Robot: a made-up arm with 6 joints.
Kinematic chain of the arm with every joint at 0, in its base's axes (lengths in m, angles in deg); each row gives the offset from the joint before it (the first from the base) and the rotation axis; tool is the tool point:
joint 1: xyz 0 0 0.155 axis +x
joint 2: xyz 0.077 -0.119 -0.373 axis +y
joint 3: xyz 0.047 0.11 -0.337 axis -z
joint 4: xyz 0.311 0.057 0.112 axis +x
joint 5: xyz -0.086 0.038 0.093 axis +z
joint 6: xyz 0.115 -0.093 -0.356 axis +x
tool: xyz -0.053 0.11 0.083
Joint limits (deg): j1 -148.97..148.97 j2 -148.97..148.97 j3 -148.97..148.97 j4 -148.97..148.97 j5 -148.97..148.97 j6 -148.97..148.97
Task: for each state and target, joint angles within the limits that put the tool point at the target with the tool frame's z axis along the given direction. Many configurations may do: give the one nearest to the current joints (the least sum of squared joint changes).
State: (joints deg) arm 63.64 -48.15 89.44 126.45 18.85 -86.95
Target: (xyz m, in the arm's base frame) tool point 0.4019 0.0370 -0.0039 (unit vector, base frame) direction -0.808 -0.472 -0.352
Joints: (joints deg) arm 72.21 -30.74 65.08 143.61 -12.65 -99.76
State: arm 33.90 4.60 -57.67 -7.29 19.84 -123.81
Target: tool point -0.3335 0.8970 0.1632 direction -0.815 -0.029 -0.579
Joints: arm 70.27 39.75 -99.68 -6.97 34.08 -124.90
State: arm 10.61 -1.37 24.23 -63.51 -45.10 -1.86
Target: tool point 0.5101 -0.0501 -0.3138 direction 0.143 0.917 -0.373
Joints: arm 5.98 -18.50 -15.60 -100.20 -33.98 -23.49
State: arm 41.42 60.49 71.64 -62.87 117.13 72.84
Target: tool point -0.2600 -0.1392 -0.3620 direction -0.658 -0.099 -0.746
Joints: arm 14.79 84.24 65.56 -102.36 139.62 53.36
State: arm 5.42 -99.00 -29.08 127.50 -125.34 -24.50
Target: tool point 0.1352 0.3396 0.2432 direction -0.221 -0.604 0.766
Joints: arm 9.53 -116.50 7.69 93.41 -100.05 -68.95
